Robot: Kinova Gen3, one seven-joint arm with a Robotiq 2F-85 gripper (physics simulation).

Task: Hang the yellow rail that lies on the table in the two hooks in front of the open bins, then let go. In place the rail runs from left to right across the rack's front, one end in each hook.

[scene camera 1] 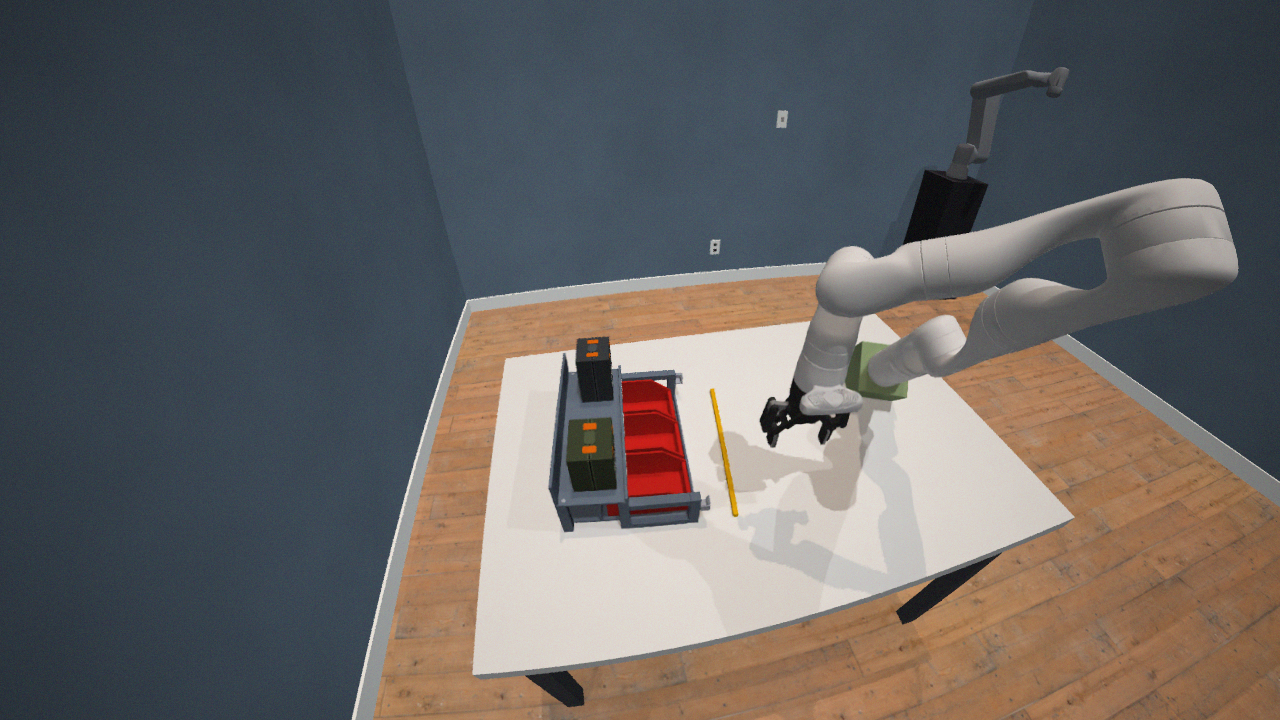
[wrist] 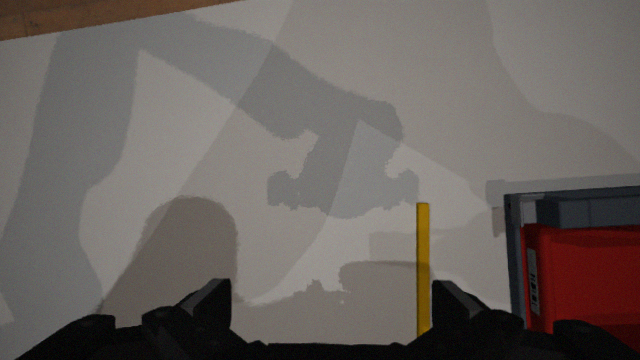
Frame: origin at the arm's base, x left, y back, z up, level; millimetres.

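Seen in the pictures: gripper, fingertip midpoint: (scene camera 1: pixel 796 442) (wrist: pixel 330 301); arm's base at its link origin: (scene camera 1: pixel 884 369).
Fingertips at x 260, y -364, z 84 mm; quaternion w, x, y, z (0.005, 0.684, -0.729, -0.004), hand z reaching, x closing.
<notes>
Pixels of each thing's middle, then the offset from my fingertips to it. "spot": a spot on its surface instead. Level surfaces: height alone.
- yellow rail at the middle of its body: (scene camera 1: pixel 722 444) dy -76, dx -168, dz -195 mm
- hook at a spot on its surface: (scene camera 1: pixel 679 378) spot: dy -154, dx -354, dz -144 mm
- black box at the middle of its body: (scene camera 1: pixel 595 369) dy -357, dx -285, dz -37 mm
- dark green box at the middle of its body: (scene camera 1: pixel 592 454) dy -361, dx -54, dz -50 mm
- table at its surface level: dz -200 mm
The yellow rail (scene camera 1: pixel 724 452) (wrist: pixel 423 265) lies flat on the table, alongside the rack's front and a little apart from it. The rack (scene camera 1: pixel 662 503) (wrist: pixel 515 260) has red open bins and a hook at each front corner: one hook (scene camera 1: pixel 679 378) at the far corner, one hook (scene camera 1: pixel 705 503) at the near corner. Both hooks are empty. My gripper (scene camera 1: pixel 799 438) (wrist: pixel 330 301) is open and empty, above the table on the side of the rail away from the rack. In the wrist view the rail shows just inside the right fingertip; its lower end there is hidden by the gripper.
A black box (scene camera 1: pixel 594 368) and a dark green box (scene camera 1: pixel 591 454) stand on top of the rack. A green block (scene camera 1: pixel 881 385) is at the arm's side of the table (scene camera 1: pixel 608 608). Wooden floor surrounds the table.
</notes>
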